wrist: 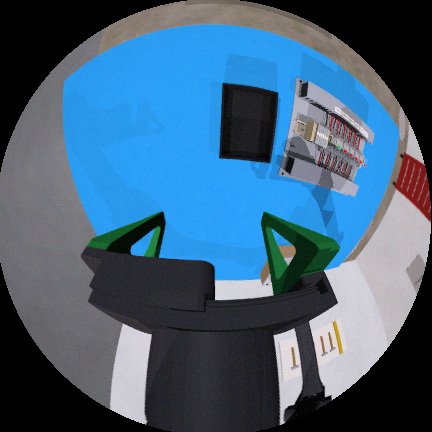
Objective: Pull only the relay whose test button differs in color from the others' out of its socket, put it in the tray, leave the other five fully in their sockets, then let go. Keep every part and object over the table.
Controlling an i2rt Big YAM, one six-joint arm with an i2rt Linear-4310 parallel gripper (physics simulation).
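Note:
My gripper is open and empty, its green fingers wide apart, high above the blue table. The black tray lies ahead of it, just right of the view's middle, and no relay shows in it. The grey relay panel lies to the right of the tray, tilted in the view. The relays stand in a row across the panel's middle, between red and dark wires. A green button shows near the left part of the row; the other small buttons that show look red. The relay bodies are small and partly hard to tell apart.
A beige block stands on the panel's left part, beside the relay row. Grey ducts run along the panel's two long sides. A tan block shows behind the right finger. A red slatted object is beyond the table's right edge.

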